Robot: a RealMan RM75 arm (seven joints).
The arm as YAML. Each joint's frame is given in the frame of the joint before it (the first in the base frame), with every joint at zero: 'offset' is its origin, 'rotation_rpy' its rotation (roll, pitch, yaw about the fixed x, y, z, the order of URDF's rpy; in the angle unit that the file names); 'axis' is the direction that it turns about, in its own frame. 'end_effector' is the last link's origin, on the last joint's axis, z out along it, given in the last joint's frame.
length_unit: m
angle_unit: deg
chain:
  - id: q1
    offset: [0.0, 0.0, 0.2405]
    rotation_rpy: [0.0, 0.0, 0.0]
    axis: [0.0, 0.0, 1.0]
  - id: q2
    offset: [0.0, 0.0, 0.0]
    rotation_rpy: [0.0, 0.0, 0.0]
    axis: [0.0, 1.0, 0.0]
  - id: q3
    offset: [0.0, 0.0, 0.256]
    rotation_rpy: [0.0, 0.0, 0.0]
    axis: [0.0, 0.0, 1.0]
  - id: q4
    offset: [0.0, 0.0, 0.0]
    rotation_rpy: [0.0, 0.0, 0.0]
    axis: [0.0, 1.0, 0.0]
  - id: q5
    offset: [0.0, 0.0, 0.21]
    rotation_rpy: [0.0, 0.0, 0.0]
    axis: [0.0, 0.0, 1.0]
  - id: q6
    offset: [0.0, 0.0, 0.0]
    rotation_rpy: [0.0, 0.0, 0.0]
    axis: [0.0, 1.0, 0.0]
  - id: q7
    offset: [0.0, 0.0, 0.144]
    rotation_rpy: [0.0, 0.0, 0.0]
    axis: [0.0, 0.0, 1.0]
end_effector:
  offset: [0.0, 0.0, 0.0]
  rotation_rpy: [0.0, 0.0, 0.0]
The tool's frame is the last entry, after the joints.
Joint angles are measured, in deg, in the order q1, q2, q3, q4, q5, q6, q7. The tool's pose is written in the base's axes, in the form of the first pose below.
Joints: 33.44 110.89 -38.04 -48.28 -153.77 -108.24 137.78
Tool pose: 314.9 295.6 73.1 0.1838 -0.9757 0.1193 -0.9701 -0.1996 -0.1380
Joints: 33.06 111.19 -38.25 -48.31 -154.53 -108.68 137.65
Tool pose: 316.9 291.1 71.1 0.1750 -0.9749 0.1378 -0.9711 -0.1940 -0.1391
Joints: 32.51 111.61 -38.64 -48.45 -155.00 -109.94 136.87
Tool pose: 317.6 284.3 68.2 0.1769 -0.9699 0.1675 -0.9719 -0.1989 -0.1255
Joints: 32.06 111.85 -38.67 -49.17 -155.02 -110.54 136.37
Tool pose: 317.8 281.6 68.5 0.1831 -0.9679 0.1720 -0.9711 -0.2053 -0.1216
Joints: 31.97 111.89 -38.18 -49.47 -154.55 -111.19 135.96
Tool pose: 316.3 281.0 69.4 0.1911 -0.9674 0.1663 -0.9718 -0.2104 -0.1069
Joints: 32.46 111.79 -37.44 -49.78 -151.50 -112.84 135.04
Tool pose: 306.0 284.7 71.0 0.2345 -0.9618 0.1410 -0.9688 -0.2432 -0.0481
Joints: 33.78 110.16 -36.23 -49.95 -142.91 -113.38 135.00
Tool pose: 285.4 303.2 83.6 0.3093 -0.9507 0.0224 -0.9505 -0.3084 0.0370
